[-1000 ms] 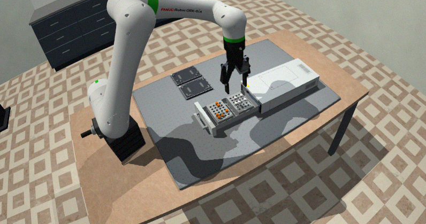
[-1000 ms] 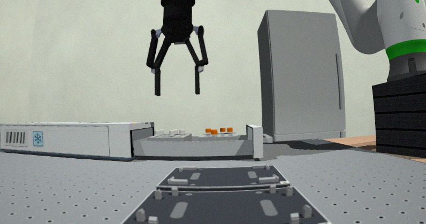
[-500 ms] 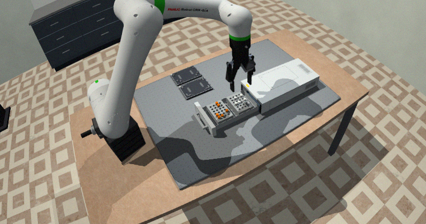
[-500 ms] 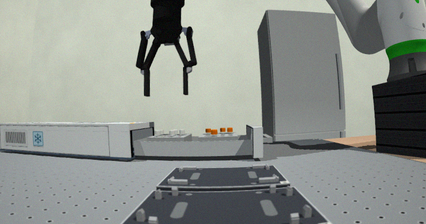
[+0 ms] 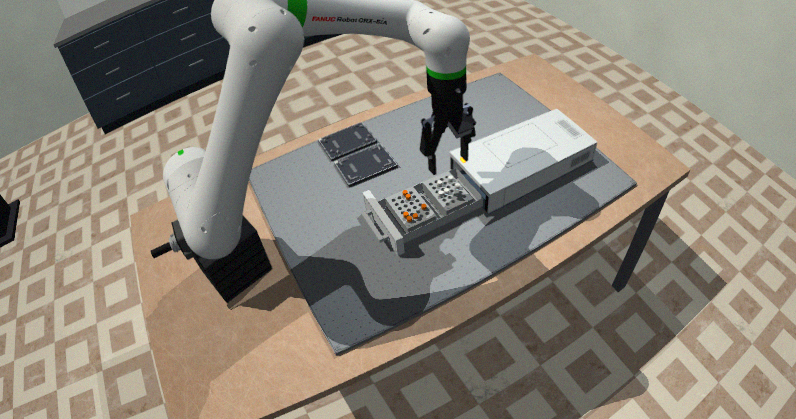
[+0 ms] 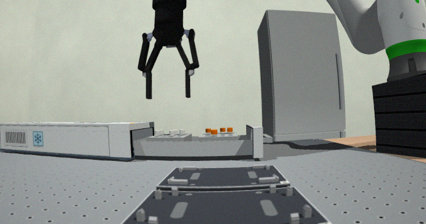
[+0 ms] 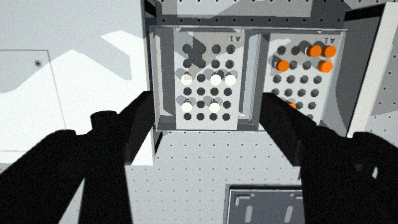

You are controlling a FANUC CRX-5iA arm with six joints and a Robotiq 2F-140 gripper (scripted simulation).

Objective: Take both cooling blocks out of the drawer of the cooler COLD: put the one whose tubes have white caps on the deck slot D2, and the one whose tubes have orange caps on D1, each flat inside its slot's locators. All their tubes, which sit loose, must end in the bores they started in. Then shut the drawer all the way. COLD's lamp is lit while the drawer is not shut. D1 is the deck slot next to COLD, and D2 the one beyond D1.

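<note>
The white-capped cooling block lies 130 mm below my hand. Also, from my hand: cooler drawer 80 mm behind, 130 mm below; cooler COLD 100 mm ahead, 130 mm below; orange-capped cooling block 120 mm behind, 130 mm below.
</note>
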